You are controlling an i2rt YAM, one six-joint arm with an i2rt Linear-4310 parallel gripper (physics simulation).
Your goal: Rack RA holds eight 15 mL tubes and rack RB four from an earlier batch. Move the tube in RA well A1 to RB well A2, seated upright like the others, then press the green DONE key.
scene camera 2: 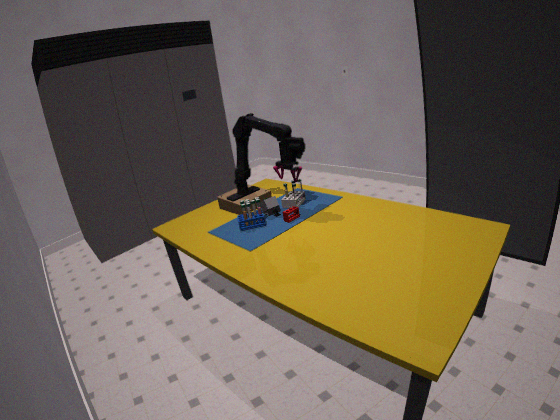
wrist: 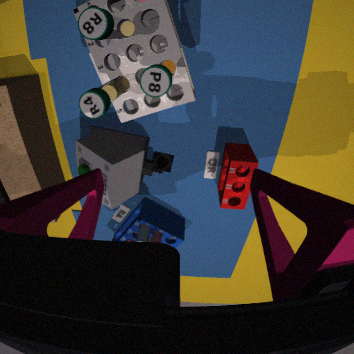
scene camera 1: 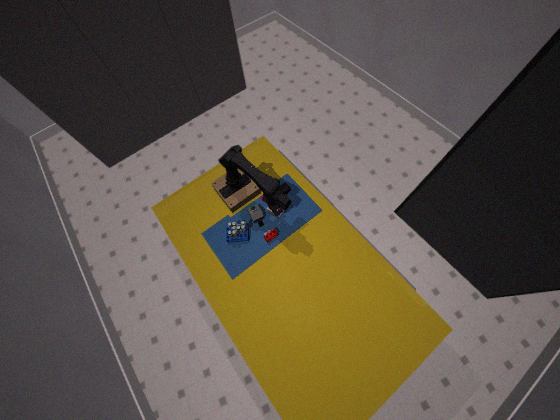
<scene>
My gripper (wrist: pixel 176 176) is open and holds nothing. Also in view: a yellowish tube (wrist: pixel 94 102). Further things: a grey box (wrist: pixel 121 156).
</scene>
